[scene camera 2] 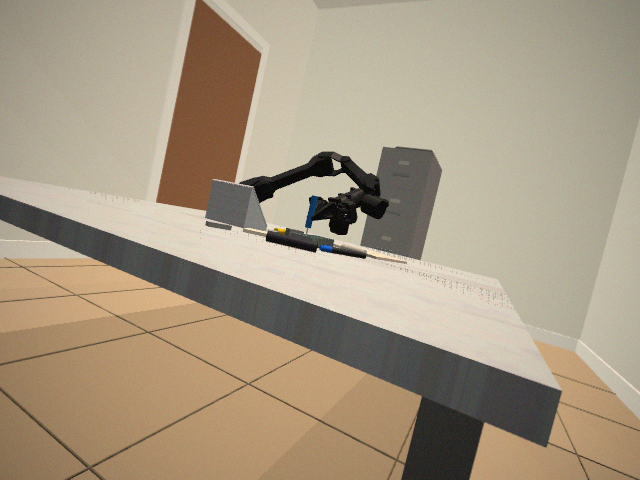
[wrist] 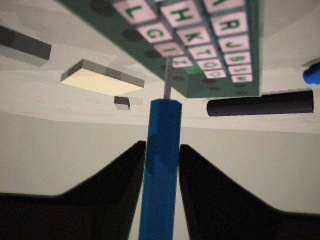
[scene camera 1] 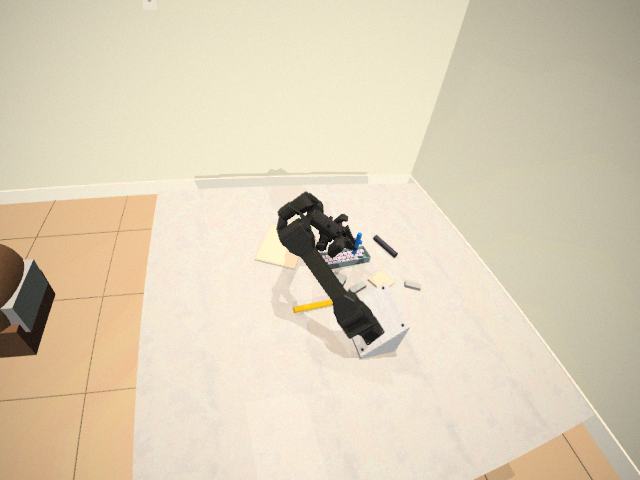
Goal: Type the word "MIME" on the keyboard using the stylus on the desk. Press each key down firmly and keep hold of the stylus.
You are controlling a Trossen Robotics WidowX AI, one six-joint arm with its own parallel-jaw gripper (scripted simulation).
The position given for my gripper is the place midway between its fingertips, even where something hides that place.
Observation:
I see my gripper [scene camera 2: 309,218], a black cylinder [wrist: 291,102], a small tan card [wrist: 86,74] and a tan sheet [scene camera 1: 271,251].
My gripper also shows in the wrist view [wrist: 162,149] and in scene camera 1 [scene camera 1: 356,247]. The wrist view misses the tan sheet: it is out of frame.

